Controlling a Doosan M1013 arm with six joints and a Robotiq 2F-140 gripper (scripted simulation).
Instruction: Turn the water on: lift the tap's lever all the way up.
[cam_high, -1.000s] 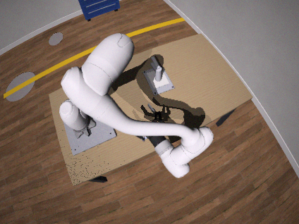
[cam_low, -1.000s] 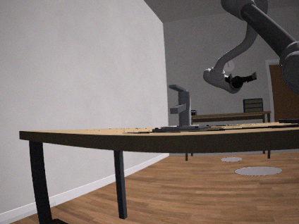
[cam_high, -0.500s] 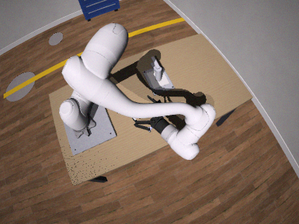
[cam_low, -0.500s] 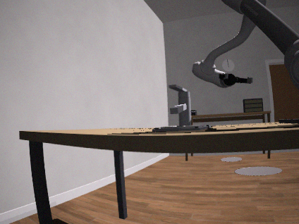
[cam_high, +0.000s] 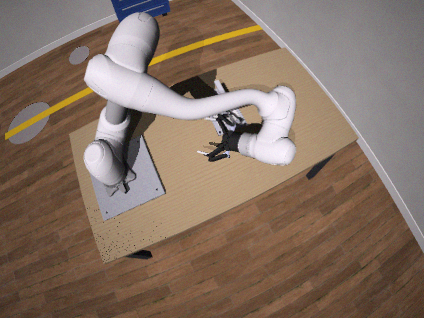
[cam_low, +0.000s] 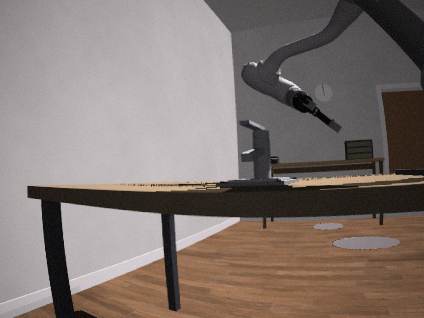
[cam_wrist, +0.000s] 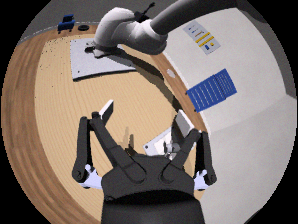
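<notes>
Right now the lever is 24 cm ahead of my hand, 21 cm to the left of it and 6 cm below it.
</notes>
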